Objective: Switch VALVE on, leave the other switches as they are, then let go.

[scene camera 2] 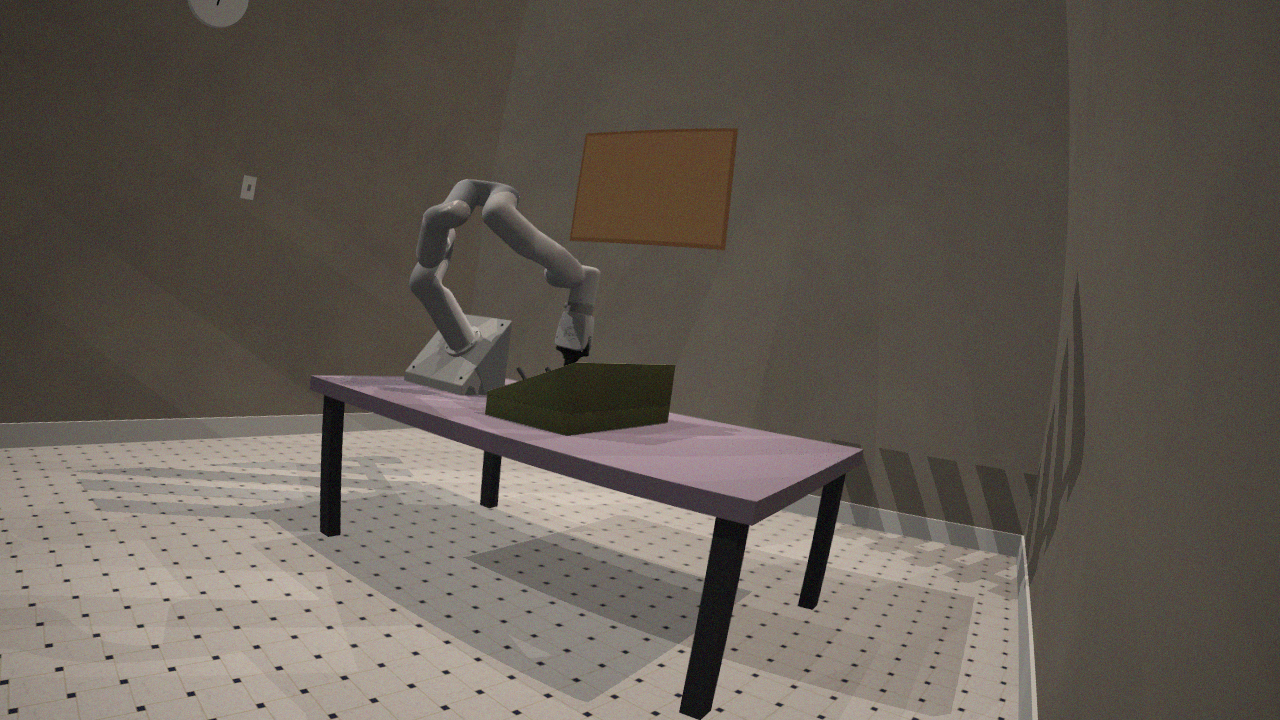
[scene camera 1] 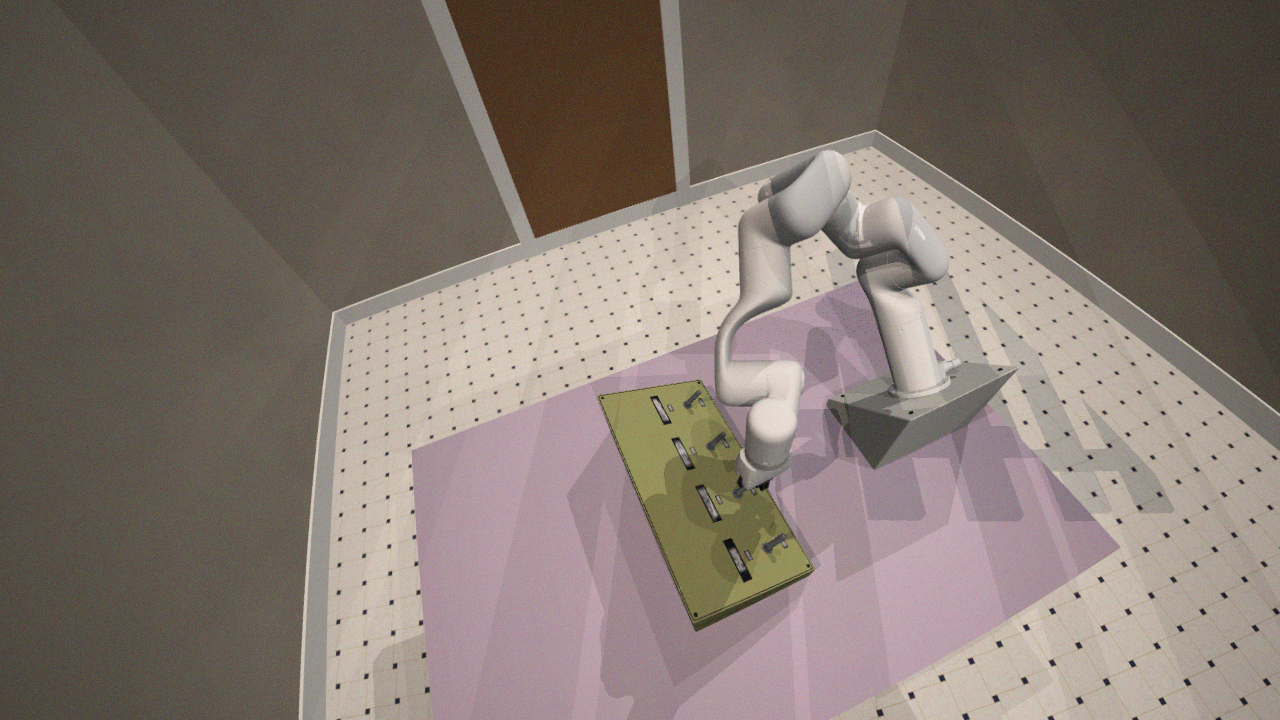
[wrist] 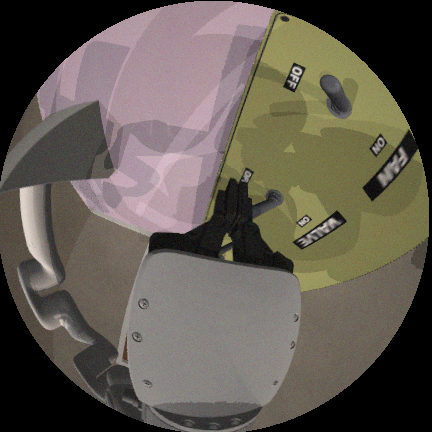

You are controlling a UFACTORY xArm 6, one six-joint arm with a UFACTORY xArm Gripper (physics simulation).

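Places are measured from the arm's base along level axes (x left, y back, z up), in centimetres.
Where they show: gripper, between the fingertips: (scene camera 1: 760, 483) (wrist: 233, 190); arm's base, origin of its link: (scene camera 2: 463, 341) (scene camera 1: 919, 387) (wrist: 35, 173).
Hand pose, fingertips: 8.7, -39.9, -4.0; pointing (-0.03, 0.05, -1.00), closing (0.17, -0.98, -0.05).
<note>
Each offset is from my fingertips to the top centre of the thing, as dx, dy, dz. "pt": to the spot under its first point. Level surfaces: height alone.
The grey VALVE lever {-0.1, -3.4, +2.2} (wrist: 263, 205) (scene camera 1: 739, 491) stands on the green panel (wrist: 320, 270) (scene camera 1: 644, 474) (scene camera 2: 617, 394), between its small OFF and ON labels. The VALVE nameplate {pt +1.8, -11.4, +1.1} (wrist: 320, 230) is beside the ON label. The lever's free end is hidden behind my fingers in the wrist view, so its exact lean is hard to tell. My gripper (wrist: 233, 190) (scene camera 2: 572, 360) (scene camera 1: 760, 485) is shut with nothing between its fingers. Its tips are low over the panel near its edge, close to the lever on the OFF label's side; contact is unclear.
The FAN lever {+11.8, -1.5, +2.2} (wrist: 334, 95) (scene camera 1: 775, 542) stands toward the panel's near end, with its FAN nameplate {pt +12.9, -9.6, +1.1} (wrist: 391, 167). Two other levers (scene camera 1: 691, 399) (scene camera 1: 716, 440) stand farther along. The panel rests on the pink table {dz -10.7} (scene camera 1: 501, 537) (scene camera 2: 716, 465). The wedge-shaped arm base (scene camera 1: 895, 429) stands behind the panel.
</note>
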